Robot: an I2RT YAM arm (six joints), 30 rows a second.
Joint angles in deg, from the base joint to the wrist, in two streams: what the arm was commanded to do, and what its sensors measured. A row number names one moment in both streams.
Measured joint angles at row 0:
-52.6, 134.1, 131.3, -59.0, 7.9, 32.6
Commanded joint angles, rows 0 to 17:
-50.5, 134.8, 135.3, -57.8, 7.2, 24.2
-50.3, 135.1, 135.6, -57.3, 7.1, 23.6
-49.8, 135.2, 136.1, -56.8, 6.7, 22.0
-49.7, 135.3, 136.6, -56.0, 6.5, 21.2
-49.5, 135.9, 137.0, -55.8, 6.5, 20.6
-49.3, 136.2, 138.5, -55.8, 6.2, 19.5
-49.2, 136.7, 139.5, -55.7, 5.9, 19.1
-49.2, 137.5, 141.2, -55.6, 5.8, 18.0
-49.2, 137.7, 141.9, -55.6, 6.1, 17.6
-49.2, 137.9, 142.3, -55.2, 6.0, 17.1
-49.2, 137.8, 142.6, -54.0, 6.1, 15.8
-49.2, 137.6, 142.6, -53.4, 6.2, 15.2
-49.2, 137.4, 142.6, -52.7, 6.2, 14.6
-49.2, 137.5, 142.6, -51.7, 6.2, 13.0
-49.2, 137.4, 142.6, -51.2, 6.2, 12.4
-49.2, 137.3, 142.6, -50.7, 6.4, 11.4
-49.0, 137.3, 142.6, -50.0, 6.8, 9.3
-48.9, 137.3, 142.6, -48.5, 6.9, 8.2
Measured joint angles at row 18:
-48.9, 137.8, 140.3, -54.4, 6.3, 14.8
